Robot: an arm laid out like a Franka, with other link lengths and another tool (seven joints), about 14 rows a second.
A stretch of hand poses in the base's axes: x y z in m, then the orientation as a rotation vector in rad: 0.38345, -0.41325, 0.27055, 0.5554, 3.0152, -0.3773; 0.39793, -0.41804, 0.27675, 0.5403, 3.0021, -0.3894; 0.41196, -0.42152, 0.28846, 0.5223, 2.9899, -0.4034; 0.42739, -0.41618, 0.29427, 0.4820, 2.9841, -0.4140; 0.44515, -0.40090, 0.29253, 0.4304, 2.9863, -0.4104; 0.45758, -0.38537, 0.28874, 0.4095, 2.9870, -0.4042; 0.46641, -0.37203, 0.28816, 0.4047, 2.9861, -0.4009; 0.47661, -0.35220, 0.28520, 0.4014, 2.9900, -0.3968; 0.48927, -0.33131, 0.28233, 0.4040, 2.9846, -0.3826; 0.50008, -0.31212, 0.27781, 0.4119, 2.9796, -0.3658; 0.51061, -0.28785, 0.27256, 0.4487, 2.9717, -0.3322; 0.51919, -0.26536, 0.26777, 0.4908, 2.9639, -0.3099; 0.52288, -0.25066, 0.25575, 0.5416, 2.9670, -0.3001; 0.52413, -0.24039, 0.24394, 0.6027, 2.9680, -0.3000; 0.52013, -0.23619, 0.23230, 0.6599, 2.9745, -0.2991; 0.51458, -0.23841, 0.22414, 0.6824, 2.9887, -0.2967
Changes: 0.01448, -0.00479, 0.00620, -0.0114, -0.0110, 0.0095; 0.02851, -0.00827, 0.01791, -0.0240, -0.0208, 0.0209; 0.04394, -0.00293, 0.02372, -0.0339, -0.0269, 0.0472; 0.06170, 0.01235, 0.02198, -0.0335, -0.0289, 0.0814; 0.07413, 0.02788, 0.01819, -0.0304, -0.0308, 0.0954; 0.08296, 0.04122, 0.01761, -0.0288, -0.0327, 0.0987; 0.09316, 0.06105, 0.01465, -0.0253, -0.0302, 0.1009; 0.10582, 0.08194, 0.01178, -0.0179, -0.0386, 0.0999; 0.11663, 0.10113, 0.00726, -0.0084, -0.0470, 0.0954; 0.12716, 0.12540, 0.00201, 0.0122, -0.0602, 0.0722; 0.13574, 0.14789, -0.00278, 0.0261, -0.0697, 0.0450; 0.13943, 0.16259, -0.01480, 0.0353, -0.0646, 0.0115; 0.14068, 0.17286, -0.02661, 0.0385, -0.0575, -0.0291; 0.13668, 0.17706, -0.03825, 0.0435, -0.0447, -0.0667; 0.13113, 0.17484, -0.04641, 0.0495, -0.0287, -0.0811
